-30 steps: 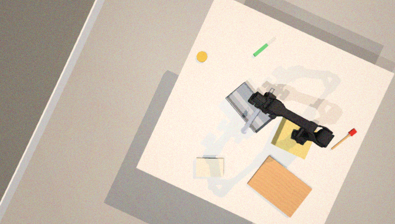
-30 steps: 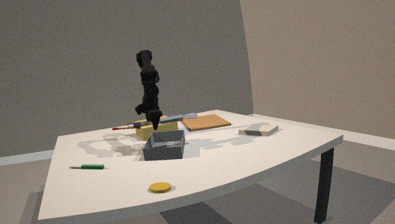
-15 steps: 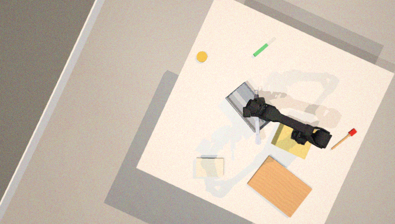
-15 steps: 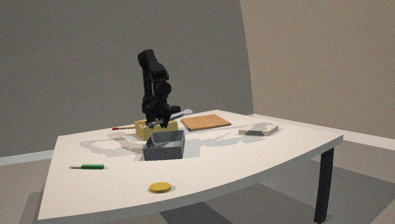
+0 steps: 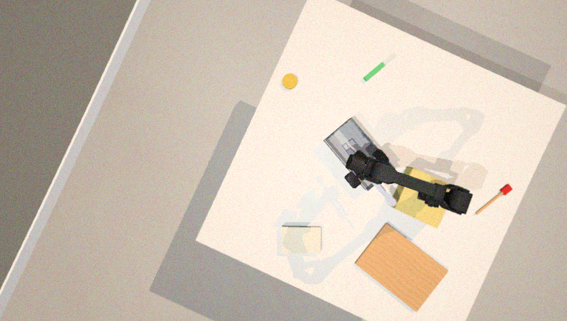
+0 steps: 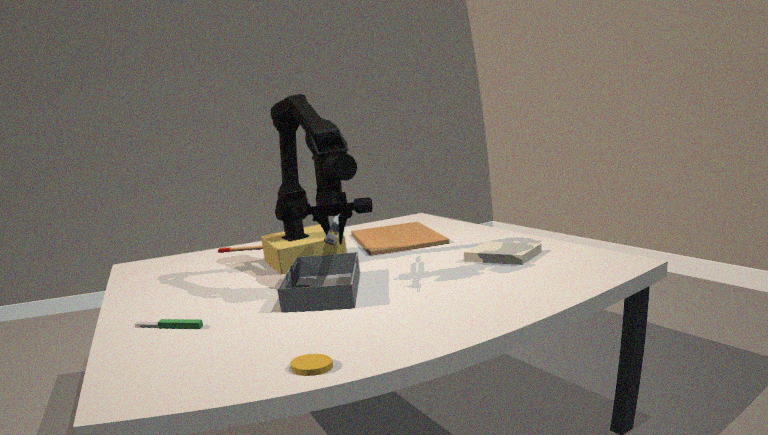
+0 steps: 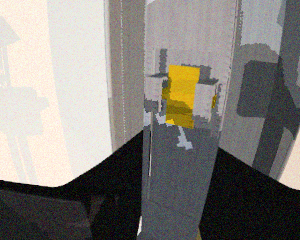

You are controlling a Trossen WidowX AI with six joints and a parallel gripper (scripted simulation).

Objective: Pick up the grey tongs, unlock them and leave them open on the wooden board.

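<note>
Now: the yellow lock piece 40 mm above my gripper tip, 30 mm ahead of it and 20 mm to the right of it. From my gripper tip the other things lie so: grey roasting tin 80 mm below, 50 mm to the right, 10 mm ahead; then yellow disc 410 mm ahead, 290 mm to the right, 90 mm below; then cream slab 400 mm to the left, 150 mm ahead, 90 mm below.
</note>
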